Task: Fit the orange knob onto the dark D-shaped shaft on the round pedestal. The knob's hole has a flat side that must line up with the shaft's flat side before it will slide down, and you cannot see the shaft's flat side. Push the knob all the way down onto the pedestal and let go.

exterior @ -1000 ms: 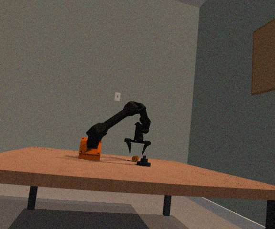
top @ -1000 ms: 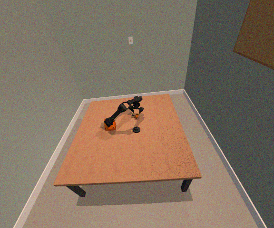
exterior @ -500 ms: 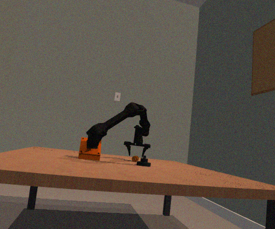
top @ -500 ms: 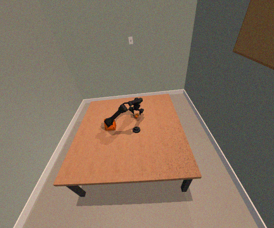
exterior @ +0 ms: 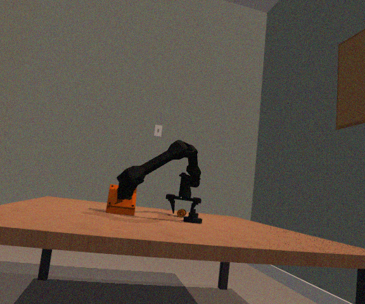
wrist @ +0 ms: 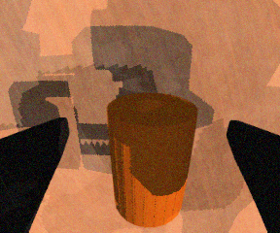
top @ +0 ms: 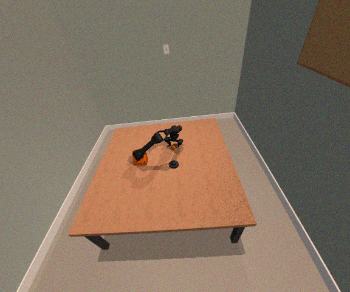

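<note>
Now: the orange knob 1 cm behind my gripper tip, 1 cm to the right of it and 1 cm above it. The rest, counted from my gripper tip: pedestal 2 cm behind, 25 cm to the right, 2 cm above.
</note>
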